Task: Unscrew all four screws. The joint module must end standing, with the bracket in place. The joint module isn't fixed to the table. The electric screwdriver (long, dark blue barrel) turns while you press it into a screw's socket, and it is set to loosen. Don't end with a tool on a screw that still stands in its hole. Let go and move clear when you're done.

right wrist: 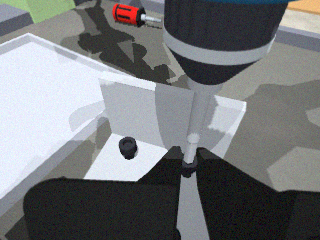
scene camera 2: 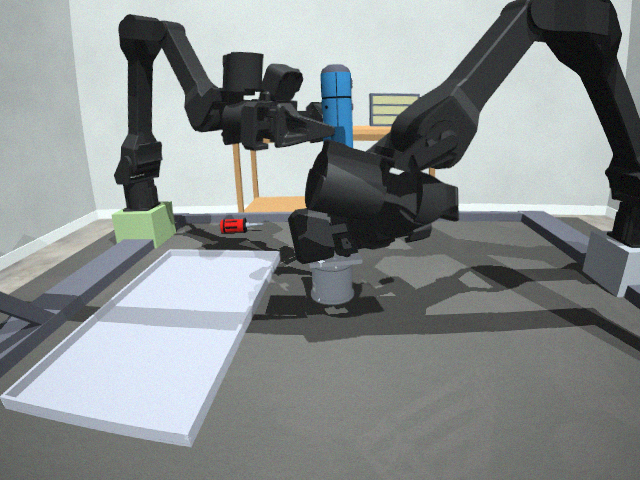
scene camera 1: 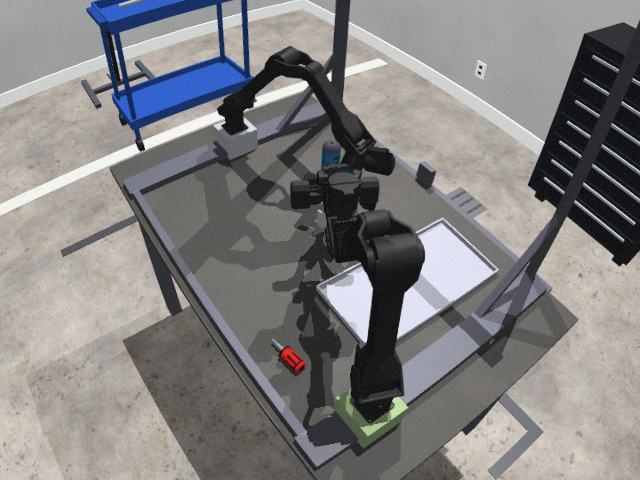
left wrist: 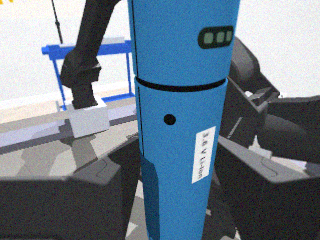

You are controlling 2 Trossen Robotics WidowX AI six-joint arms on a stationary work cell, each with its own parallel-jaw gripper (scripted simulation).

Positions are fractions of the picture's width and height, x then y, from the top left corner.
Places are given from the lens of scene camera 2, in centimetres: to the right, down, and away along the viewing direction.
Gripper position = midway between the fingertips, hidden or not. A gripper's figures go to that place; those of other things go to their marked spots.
my left gripper (scene camera 2: 0.54, 0.27): 3, -14, 48
my right gripper (scene camera 2: 0.53, 0.50): 3, 0, 54
blue electric screwdriver (scene camera 2: 0.53, 0.17): 2, -20, 45
white tray (scene camera 2: 0.23, 0.74): -20, 14, 40
joint module (scene camera 2: 0.52, 0.59): 2, 6, 51
